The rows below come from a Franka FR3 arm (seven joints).
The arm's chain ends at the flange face. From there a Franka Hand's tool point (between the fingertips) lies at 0.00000 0.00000 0.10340 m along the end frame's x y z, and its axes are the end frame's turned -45 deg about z.
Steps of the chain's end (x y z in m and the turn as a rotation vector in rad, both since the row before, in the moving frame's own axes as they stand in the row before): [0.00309 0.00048 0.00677 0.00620 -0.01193 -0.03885]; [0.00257 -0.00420 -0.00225 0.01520 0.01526 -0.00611]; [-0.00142 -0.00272 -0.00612 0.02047 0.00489 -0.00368]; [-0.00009 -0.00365 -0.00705 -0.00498 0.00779 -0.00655]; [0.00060 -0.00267 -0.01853 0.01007 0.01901 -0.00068]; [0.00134 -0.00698 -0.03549 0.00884 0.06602 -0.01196]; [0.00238 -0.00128 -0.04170 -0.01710 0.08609 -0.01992]
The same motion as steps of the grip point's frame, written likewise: [0.00140 0.00121 0.00676 0.01282 -0.00405 -0.03885]; [0.00701 -0.00116 -0.00227 -0.00004 0.02154 -0.00611]; [0.00277 -0.00407 -0.00614 0.01102 0.01793 -0.00368]; [0.00273 -0.00171 -0.00705 -0.00903 0.00199 -0.00655]; [0.00444 -0.00081 -0.01855 -0.00632 0.02056 -0.00068]; [0.01138 0.00016 -0.03572 -0.04043 0.05293 -0.01196]; [0.00770 0.00826 -0.04210 -0.07297 0.04878 -0.01992]
